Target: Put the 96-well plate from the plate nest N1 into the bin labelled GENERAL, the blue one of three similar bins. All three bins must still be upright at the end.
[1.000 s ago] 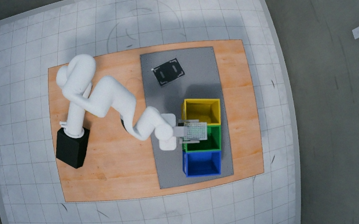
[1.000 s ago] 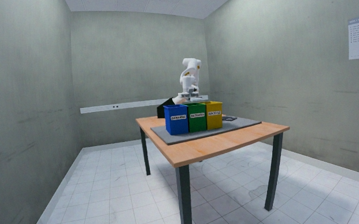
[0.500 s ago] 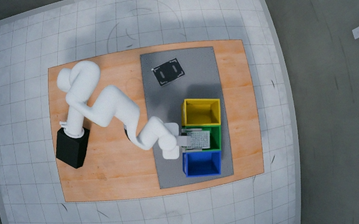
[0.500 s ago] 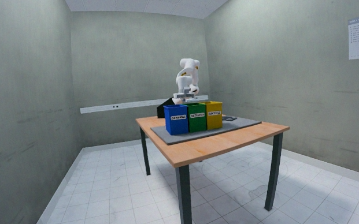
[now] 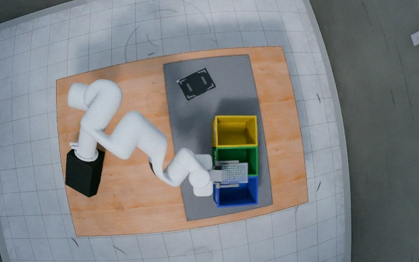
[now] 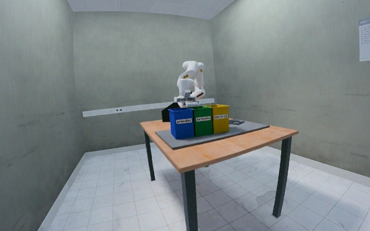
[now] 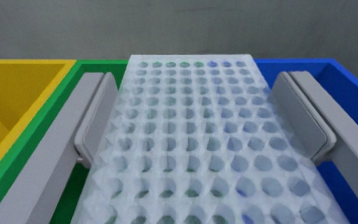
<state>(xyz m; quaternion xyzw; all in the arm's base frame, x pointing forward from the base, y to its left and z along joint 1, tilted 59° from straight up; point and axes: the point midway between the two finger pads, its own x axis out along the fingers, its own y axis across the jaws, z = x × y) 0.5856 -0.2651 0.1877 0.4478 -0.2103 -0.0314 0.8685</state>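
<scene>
Now: hand 4 cm short of the blue general bin, 8 cm to the left of it and 13 cm above it. From my hand the other things lie so: green bin 2 cm ahead, 5 cm to the left, 13 cm below; then clear 96-well plate 1 cm below; then yellow bin 18 cm to the left, 13 cm below.
</scene>
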